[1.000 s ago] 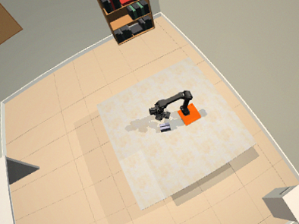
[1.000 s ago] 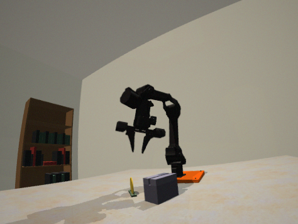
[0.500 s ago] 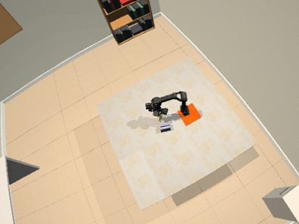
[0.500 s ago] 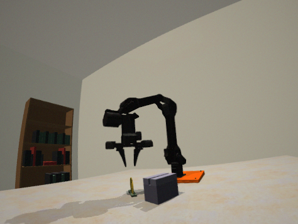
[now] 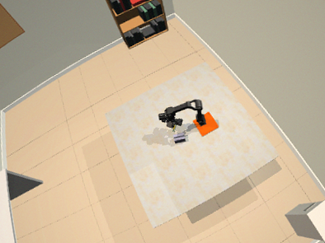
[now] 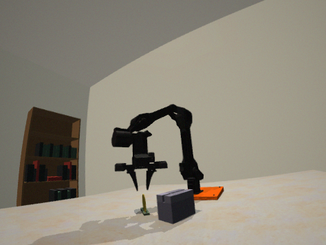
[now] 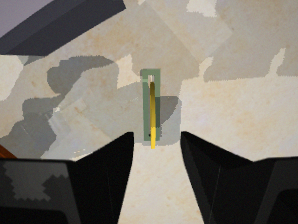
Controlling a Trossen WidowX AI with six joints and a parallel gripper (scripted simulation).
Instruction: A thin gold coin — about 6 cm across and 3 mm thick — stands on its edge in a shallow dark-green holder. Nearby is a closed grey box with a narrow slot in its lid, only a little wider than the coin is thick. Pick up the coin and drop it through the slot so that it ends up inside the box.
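Right now the thin gold coin is 50 mm below my gripper tip.
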